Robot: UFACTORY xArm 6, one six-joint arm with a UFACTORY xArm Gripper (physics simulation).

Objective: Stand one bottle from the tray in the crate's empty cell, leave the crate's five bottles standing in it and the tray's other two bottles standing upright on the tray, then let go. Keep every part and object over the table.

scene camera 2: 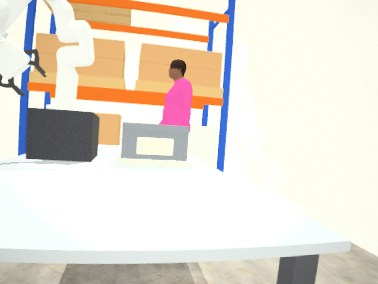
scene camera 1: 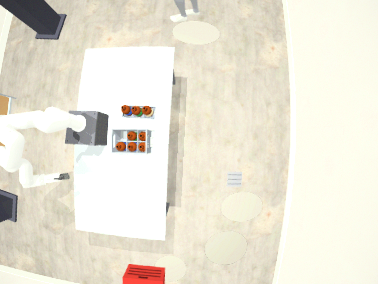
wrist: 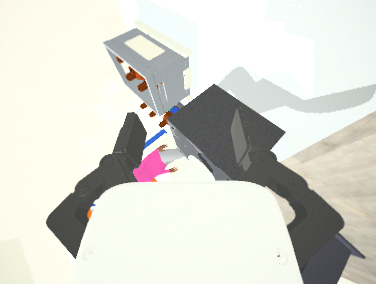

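Pixels of known places: gripper, fingertip midpoint: (scene camera 2: 34,85) (scene camera 1: 68,175) (wrist: 186,120); arm's base, origin of the base link: (scene camera 2: 64,113) (scene camera 1: 79,123) (wrist: 201,167).
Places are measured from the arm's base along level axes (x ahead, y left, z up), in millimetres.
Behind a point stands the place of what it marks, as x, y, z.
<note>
The grey crate (scene camera 1: 113,142) {296, -92, -42} (scene camera 2: 155,128) {430, -153, -40} (wrist: 172,77) {291, -121, -118} stands on the table. In scene camera 1 it holds five brown-topped bottles, three in the lower row and two in the upper; its upper-left cell is empty. Above it there, the tray (scene camera 1: 154,116) {541, 171, -185} bears three upright bottles (scene camera 1: 125,109) {332, 172, -64} (scene camera 1: 136,110) {417, 179, -75} (scene camera 1: 147,110) {502, 193, -76}, with blue, green and pale parts. Bottle tops also show in the wrist view, partly hidden by the crate and a dark block. My gripper (scene camera 1: 62,176) {36, -388, 76} (scene camera 2: 34,84) {36, -388, 76} (wrist: 186,120) {36, -388, 76} is open and empty, high up and left of the table's edge in scene camera 1, away from the bottles.
The dark block (scene camera 1: 90,128) {109, -20, 2} (scene camera 2: 62,135) {53, -155, -93} (wrist: 227,125) {33, -158, -99} under the arm's base stands at the left edge of the table (scene camera 1: 120,200) {366, -588, -198} (scene camera 2: 175,210) {505, -727, -198}, close to crate and tray. A person in pink (scene camera 2: 177,102) (wrist: 149,166) and a shelf rack (scene camera 2: 227,75) are behind the table.
</note>
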